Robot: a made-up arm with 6 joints. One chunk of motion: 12 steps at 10 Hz.
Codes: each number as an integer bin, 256 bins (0 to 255) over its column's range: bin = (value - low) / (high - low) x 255, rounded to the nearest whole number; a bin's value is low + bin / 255 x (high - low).
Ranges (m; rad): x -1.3..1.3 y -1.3..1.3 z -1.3..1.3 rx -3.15..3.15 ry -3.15..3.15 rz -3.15..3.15
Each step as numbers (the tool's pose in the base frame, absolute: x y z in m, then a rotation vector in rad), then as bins.
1 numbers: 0.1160 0.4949 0.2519 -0.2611 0.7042 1.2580
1 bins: 139 176 152 117 156 178
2 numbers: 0.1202 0.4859 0.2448 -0.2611 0.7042 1.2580
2 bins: 139 175 152 117 156 178
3 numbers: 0.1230 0.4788 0.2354 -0.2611 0.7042 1.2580
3 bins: 140 174 151 117 156 178
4 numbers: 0.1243 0.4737 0.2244 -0.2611 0.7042 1.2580
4 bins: 140 174 150 117 156 178
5 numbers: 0.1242 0.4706 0.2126 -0.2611 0.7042 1.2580
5 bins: 140 174 148 117 156 178
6 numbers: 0.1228 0.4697 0.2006 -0.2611 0.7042 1.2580
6 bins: 140 174 147 117 156 178
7 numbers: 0.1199 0.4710 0.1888 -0.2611 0.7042 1.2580
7 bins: 139 174 146 117 156 178
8 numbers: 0.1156 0.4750 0.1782 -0.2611 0.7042 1.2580
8 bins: 139 174 145 117 156 178
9 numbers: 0.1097 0.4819 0.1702 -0.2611 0.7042 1.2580
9 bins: 138 175 144 117 156 178
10 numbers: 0.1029 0.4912 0.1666 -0.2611 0.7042 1.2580
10 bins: 138 176 144 117 156 178
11 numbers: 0.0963 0.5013 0.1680 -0.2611 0.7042 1.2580
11 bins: 137 177 144 117 156 178
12 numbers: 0.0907 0.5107 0.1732 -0.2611 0.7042 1.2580
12 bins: 136 178 144 117 156 178
